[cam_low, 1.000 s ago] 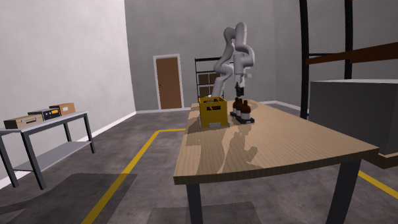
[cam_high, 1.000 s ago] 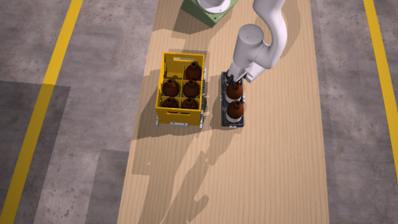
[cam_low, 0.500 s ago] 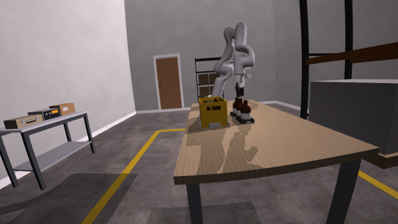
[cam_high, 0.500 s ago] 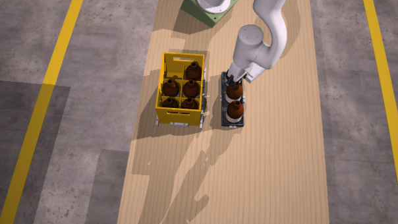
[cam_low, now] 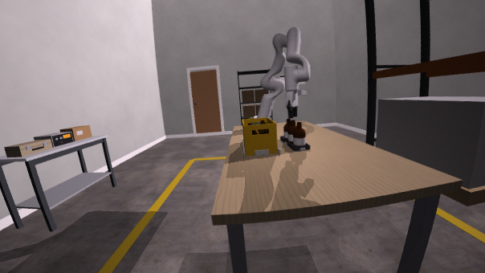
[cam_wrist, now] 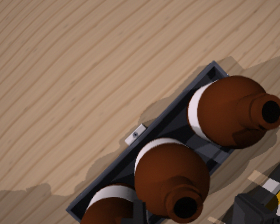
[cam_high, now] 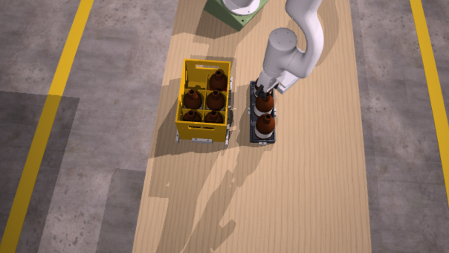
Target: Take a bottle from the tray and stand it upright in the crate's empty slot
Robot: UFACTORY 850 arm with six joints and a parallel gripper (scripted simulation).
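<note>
Now: hand 180 mm above the dark tray. From my hand the other things lie so: yellow crate 70 mm ahead, 230 mm to the right, 110 mm below.
</note>
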